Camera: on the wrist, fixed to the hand. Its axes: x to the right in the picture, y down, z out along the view.
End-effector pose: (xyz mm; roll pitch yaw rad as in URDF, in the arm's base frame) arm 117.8 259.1 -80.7 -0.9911 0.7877 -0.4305
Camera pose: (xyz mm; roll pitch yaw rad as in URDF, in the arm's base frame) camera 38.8 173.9 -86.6 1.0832 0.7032 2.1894
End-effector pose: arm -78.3 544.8 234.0 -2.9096 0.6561 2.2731
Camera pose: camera -119.5 578.7 337.3 2.3566 0.0285 0.6700
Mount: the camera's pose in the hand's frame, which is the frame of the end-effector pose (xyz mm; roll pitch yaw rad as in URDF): -21.4 -35.5 -108.7 -0.1267 0.1897 1.5792
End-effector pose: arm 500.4 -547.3 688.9 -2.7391 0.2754 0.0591
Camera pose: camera 511.4 -556.6 804.3 2.7302 0.2024 -1.5785
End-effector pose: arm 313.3 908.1 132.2 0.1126 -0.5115 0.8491
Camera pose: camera 354.5 920.0 24.1 -0.6406 0.0713 2.3893
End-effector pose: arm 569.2 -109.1 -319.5 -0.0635 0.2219 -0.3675
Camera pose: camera 512.7 -132.7 -418.4 0.1027 0.2450 1.2685
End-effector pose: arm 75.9 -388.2 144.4 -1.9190 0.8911 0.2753
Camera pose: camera 140.2 -463.6 205.3 1.8331 0.5626 -2.2157
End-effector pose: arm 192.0 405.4 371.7 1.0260 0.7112 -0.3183
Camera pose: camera 146.2 499.0 320.0 0.7779 -0.6036 0.6328
